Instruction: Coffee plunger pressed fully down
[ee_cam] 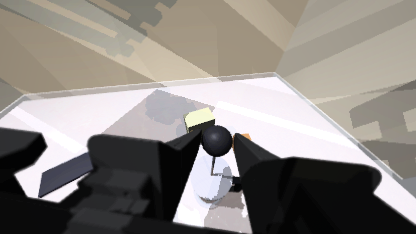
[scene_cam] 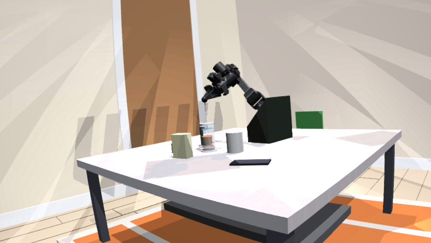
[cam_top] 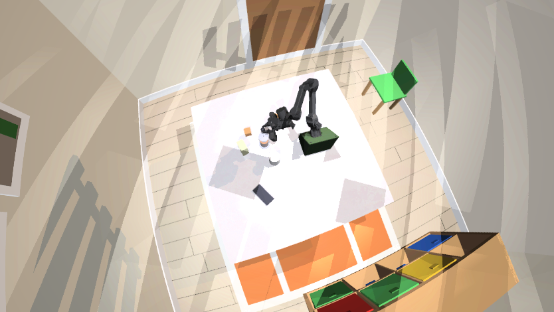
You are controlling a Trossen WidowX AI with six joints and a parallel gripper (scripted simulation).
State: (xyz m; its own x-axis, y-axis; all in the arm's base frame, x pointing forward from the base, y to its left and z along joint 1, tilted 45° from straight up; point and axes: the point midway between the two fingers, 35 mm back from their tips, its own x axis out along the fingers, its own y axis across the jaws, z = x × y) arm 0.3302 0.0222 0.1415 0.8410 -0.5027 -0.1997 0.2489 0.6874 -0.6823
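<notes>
The glass coffee press lies 1 cm behind my gripper tip, 1 cm to the right of it and 13 cm below it. Round my gripper tip: black flat slab 10 cm ahead, 37 cm to the left, 25 cm below.
</notes>
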